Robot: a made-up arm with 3 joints. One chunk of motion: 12 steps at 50 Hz.
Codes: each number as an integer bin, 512 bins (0 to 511) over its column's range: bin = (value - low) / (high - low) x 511, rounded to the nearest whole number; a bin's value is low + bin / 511 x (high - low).
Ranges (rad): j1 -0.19..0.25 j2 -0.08..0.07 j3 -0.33..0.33
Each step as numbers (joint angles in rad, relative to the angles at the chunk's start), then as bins.
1 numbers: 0.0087 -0.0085 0.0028
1 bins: 231 244 258
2 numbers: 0.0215 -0.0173 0.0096
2 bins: 246 214 263
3 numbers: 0.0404 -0.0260 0.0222
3 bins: 268 184 273
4 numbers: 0.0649 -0.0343 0.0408
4 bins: 296 156 287
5 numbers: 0.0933 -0.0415 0.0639
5 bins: 329 131 305
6 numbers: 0.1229 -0.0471 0.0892
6 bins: 363 112 325
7 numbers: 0.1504 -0.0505 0.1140
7 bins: 395 100 344
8 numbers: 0.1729 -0.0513 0.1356
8 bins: 421 98 360
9 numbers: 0.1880 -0.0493 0.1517
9 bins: 439 105 373
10 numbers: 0.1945 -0.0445 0.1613
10 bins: 447 121 380
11 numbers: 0.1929 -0.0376 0.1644
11 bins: 445 144 383
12 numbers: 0.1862 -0.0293 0.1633
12 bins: 437 173 382
